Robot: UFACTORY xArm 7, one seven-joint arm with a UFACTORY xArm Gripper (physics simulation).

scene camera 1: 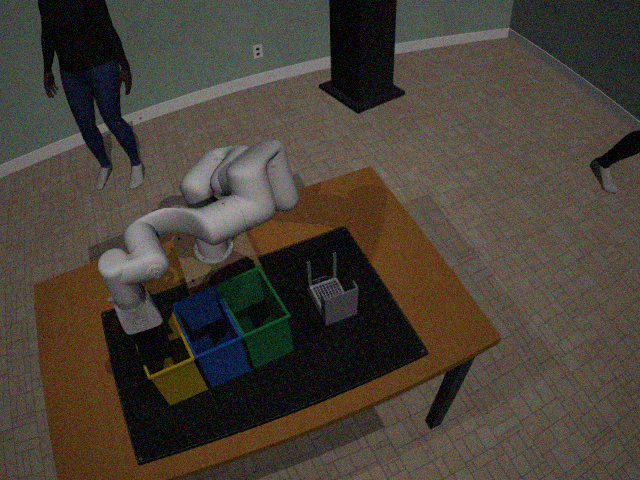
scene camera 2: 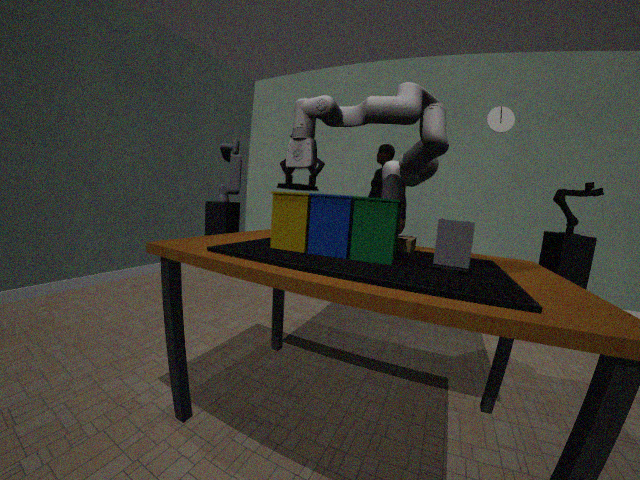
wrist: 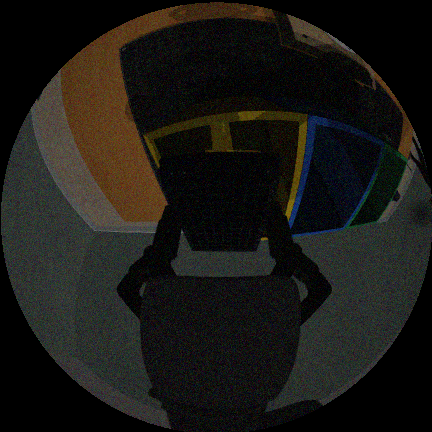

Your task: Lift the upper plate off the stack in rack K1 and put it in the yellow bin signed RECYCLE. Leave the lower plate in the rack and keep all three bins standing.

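Frame: origin at the arm's base, x ahead, y left, z up, level; metres.
Where they show: gripper, fingertip midpoint: (scene camera 1: 150, 334) (wrist: 221, 212); arm's base at its link origin: (scene camera 1: 213, 249).
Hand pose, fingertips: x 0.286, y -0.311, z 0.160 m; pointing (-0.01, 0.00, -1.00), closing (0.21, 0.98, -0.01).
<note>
Things, the pixels of their top centre, and the offset from my fingertips. Level surfaces: height alone.
- dark plate at its top centre: (wrist: 222, 223) (scene camera 1: 150, 336) (scene camera 2: 298, 184) 0.008 m ahead, 0.002 m right, 0.007 m up
- yellow bin at its top centre: (wrist: 236, 199) (scene camera 1: 159, 340) (scene camera 2: 301, 193) 0.012 m ahead, 0.012 m left, 0.023 m down
- light grey rack K1 at its top centre: (scene camera 1: 329, 272) (scene camera 2: 455, 220) 0.063 m ahead, 0.498 m left, 0.064 m down
- blue bin at its top centre: (wrist: 338, 194) (scene camera 1: 204, 320) (scene camera 2: 339, 196) 0.027 m ahead, 0.142 m left, 0.023 m down
- green bin at its top centre: (wrist: 382, 194) (scene camera 1: 251, 300) (scene camera 2: 380, 199) 0.043 m ahead, 0.271 m left, 0.023 m down
- black mat at its surface level: 0.203 m down
- orange-brown table at its surface level: 0.216 m down
My gripper (scene camera 2: 299, 180) (wrist: 221, 212) is shut on a dark plate (scene camera 2: 297, 187) (wrist: 220, 195), held across its width close above the rim of the yellow bin (scene camera 1: 180, 384) (scene camera 2: 289, 222) (wrist: 260, 115). In the wrist view the plate covers part of the bin's opening. In scene camera 1 the fingers and plate are hard to tell from the dark bin interior. The yellow bin stands upright. The light grey rack K1 (scene camera 1: 341, 307) (scene camera 2: 453, 243) stands upright on the mat; a pale gridded surface shows inside it. I cannot tell whether this is the lower plate.
The blue bin (scene camera 1: 227, 364) (scene camera 2: 328, 227) (wrist: 311, 150) stands upright beside the yellow one, and the green bin (scene camera 1: 271, 343) (scene camera 2: 373, 229) stands upright beyond it. All three stand on the black mat (scene camera 1: 330, 366) (scene camera 2: 465, 289) on the orange-brown table (scene camera 1: 434, 289) (scene camera 2: 568, 315).
</note>
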